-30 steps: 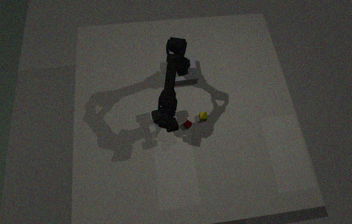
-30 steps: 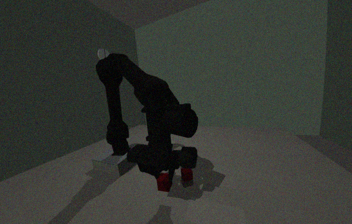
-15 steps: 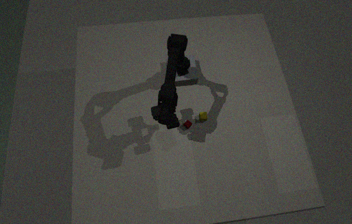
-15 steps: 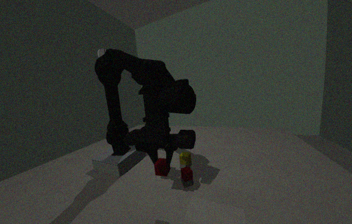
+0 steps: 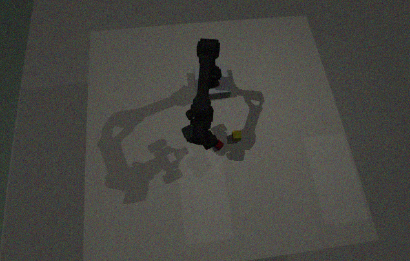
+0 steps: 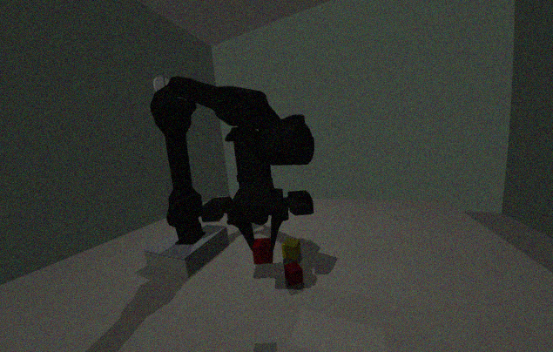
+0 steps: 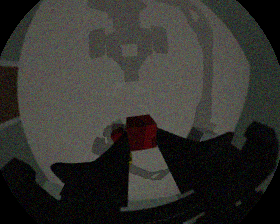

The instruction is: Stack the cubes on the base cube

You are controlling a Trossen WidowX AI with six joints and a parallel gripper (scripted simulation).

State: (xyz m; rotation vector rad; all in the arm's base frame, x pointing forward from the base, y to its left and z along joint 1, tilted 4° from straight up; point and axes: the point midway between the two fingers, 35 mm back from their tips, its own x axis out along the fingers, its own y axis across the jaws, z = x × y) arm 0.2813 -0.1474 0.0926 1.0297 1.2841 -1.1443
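My gripper tip is now 180 mm to the right of the yellow base cube, 100 mm above it and 20 mm short of it.
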